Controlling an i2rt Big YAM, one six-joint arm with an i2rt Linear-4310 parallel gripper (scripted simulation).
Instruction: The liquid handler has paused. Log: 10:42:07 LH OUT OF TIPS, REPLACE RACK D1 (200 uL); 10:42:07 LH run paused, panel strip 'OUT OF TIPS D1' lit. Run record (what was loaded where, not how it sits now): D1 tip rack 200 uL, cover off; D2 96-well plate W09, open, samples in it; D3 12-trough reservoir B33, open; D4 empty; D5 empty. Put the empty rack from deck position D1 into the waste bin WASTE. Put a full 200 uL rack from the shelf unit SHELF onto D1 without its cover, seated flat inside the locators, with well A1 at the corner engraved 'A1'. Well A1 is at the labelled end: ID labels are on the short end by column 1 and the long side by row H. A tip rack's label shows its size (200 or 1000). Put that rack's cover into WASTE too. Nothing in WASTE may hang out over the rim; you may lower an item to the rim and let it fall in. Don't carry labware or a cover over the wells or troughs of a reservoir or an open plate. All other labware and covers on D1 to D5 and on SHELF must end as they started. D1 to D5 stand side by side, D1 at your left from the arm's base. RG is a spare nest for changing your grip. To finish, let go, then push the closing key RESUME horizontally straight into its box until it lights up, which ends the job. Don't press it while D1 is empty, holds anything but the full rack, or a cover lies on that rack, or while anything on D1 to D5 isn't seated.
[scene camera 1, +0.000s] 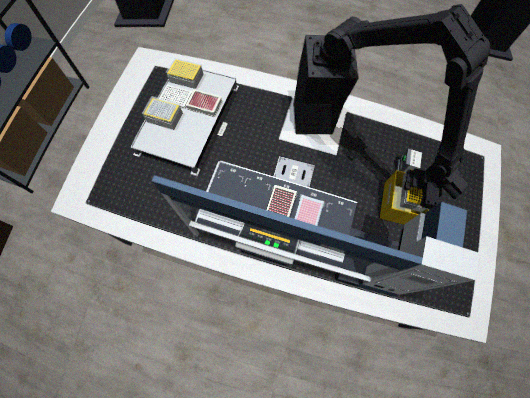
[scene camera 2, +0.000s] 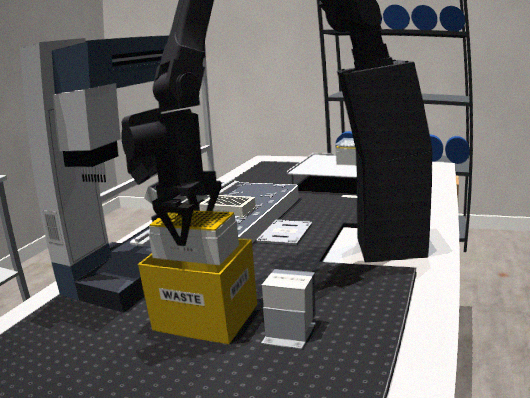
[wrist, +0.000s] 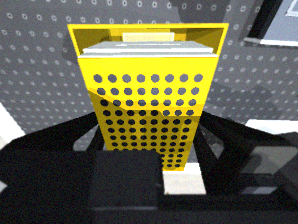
Labels:
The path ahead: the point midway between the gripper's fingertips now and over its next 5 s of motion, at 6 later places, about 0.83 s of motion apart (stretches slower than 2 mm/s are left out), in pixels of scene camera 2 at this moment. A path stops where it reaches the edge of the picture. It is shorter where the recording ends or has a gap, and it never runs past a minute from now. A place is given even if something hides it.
My gripper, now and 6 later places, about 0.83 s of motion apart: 193, 235; 193, 238; 193, 241; 191, 224; 189, 204; 186, 182; 185, 169

